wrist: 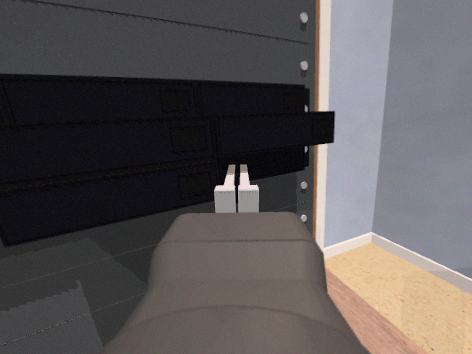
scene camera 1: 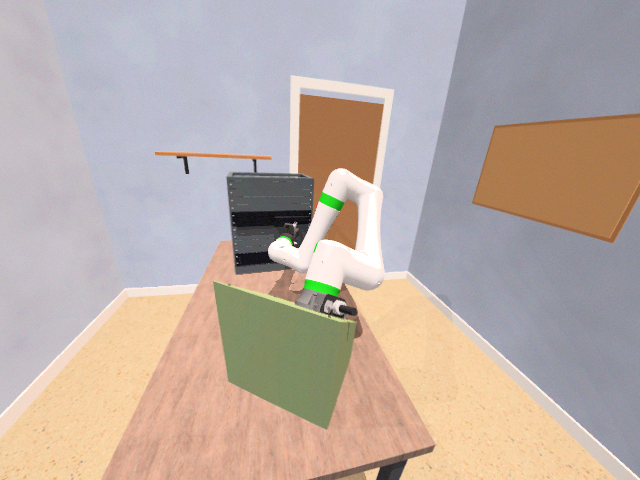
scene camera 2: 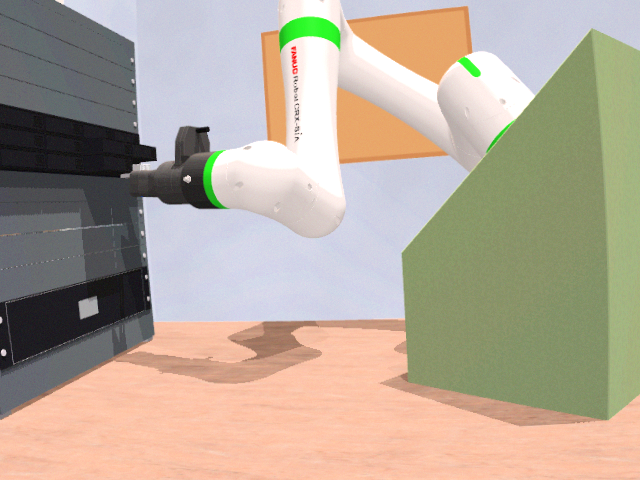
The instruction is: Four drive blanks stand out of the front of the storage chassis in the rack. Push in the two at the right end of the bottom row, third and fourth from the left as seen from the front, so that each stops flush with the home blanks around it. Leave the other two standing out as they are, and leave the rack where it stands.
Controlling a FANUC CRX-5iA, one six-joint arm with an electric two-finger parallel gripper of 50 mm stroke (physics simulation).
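Places are measured from the arm's base along level axes (x up, y right, z ahead), in metres.
Where they show: gripper, between the fingertips: (wrist: 238, 176) (scene camera 1: 295, 223); arm's base, origin of its link: (scene camera 1: 315, 310).
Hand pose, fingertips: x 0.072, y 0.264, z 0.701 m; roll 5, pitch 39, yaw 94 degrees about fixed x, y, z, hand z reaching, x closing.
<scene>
Each offset is from my fingertips to the top centre of the thing. Level surfaces: height alone.
The rack (scene camera 1: 271, 193) (scene camera 2: 46, 31) (wrist: 150, 47) holds the dark storage chassis (scene camera 1: 250, 218) (scene camera 2: 31, 136). In the wrist view, the fourth bottom-row blank @(dx +0.021, dy +0.041, dz +0.054 m) (wrist: 280, 161) lies in shadow, its right end about in line with the top-row blank @(dx +0.078, dy +0.041, dz +0.054 m) (wrist: 245, 102). The third bottom-row blank @(dx +0.021, dy -0.074, dz +0.045 m) (wrist: 100, 205) appears to stand out beside it. Above them, the fourth middle-row blank @(dx +0.050, dy +0.033, dz +0.020 m) (wrist: 270, 134) (scene camera 2: 147, 152) stands out clearly, and the third middle-row blank @(dx +0.050, dy -0.074, dz +0.045 m) (wrist: 100, 145) also appears out. My gripper (wrist: 238, 176) (scene camera 2: 124, 176) is shut and empty, its tips before the fourth bottom-row blank's left end. Contact cannot be told.
Grey panels (scene camera 2: 46, 217) (wrist: 150, 260) sit below the chassis, with a black unit (scene camera 2: 51, 322) near the rack's foot. A green slanted block (scene camera 1: 284, 351) (scene camera 2: 516, 258) stands on the wooden table @(dx -0.340 m) (scene camera 1: 206, 439) (scene camera 2: 284, 434). A wall shelf (scene camera 1: 211, 155) is behind the rack.
</scene>
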